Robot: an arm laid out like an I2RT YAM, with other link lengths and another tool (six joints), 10 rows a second.
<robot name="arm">
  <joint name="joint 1" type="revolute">
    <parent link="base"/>
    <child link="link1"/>
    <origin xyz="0 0 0.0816" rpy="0 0 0"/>
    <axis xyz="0 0 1"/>
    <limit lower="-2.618" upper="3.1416"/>
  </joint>
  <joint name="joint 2" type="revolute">
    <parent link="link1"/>
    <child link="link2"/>
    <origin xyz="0.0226 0.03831 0.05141" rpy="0 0 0"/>
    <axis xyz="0 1 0"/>
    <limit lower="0" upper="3.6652"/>
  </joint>
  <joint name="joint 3" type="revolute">
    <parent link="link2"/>
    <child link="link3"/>
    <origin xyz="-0.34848 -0.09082 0" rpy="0 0 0"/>
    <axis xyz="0 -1 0"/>
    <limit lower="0" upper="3.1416"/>
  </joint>
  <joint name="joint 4" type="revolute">
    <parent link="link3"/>
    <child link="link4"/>
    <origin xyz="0.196 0.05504 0.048" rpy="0 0 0"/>
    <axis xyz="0 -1 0"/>
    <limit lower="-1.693" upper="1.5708"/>
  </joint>
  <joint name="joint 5" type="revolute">
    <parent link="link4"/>
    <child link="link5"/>
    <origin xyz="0.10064 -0.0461 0.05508" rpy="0 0 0"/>
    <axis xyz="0 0 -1"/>
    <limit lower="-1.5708" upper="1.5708"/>
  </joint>
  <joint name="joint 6" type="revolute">
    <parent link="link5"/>
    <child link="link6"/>
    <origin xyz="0.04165 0 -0.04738" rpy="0 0 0"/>
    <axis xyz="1 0 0"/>
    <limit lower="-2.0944" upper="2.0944"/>
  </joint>
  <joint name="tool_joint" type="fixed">
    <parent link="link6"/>
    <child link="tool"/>
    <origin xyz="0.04 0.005 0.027" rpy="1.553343 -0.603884 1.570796"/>
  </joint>
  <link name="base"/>
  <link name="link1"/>
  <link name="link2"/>
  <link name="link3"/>
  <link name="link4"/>
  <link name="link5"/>
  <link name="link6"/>
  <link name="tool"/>
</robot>
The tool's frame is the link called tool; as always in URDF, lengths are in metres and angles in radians.
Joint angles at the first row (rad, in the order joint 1, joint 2, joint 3, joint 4, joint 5, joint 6):
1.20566 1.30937 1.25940 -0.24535 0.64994 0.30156
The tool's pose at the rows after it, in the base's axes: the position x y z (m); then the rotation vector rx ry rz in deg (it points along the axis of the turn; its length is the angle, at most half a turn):
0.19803 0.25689 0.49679 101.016 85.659 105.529
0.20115 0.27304 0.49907 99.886 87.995 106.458
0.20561 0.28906 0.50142 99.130 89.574 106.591
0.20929 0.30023 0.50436 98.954 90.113 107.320
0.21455 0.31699 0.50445 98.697 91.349 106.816
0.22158 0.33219 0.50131 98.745 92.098 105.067
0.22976 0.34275 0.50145 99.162 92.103 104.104
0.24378 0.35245 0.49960 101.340 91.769 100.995
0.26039 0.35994 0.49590 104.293 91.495 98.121
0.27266 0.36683 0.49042 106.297 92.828 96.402
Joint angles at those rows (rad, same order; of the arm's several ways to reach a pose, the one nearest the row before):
1.20572 1.34185 1.28417 -0.22322 0.62010 0.28378
1.20703 1.38288 1.31725 -0.20731 0.58849 0.26850
1.20722 1.42823 1.36305 -0.20829 0.57012 0.25823
1.20610 1.46079 1.39798 -0.20367 0.55697 0.25657
1.20687 1.51024 1.44950 -0.21537 0.54669 0.25350
1.20398 1.56001 1.49990 -0.23859 0.54773 0.25194
1.19389 1.60077 1.55242 -0.26202 0.54394 0.25383
1.17233 1.65487 1.64037 -0.33957 0.54267 0.27647
1.14282 1.70887 1.72569 -0.41522 0.52608 0.30759
1.11944 1.74981 1.78003 -0.45942 0.48890 0.32517

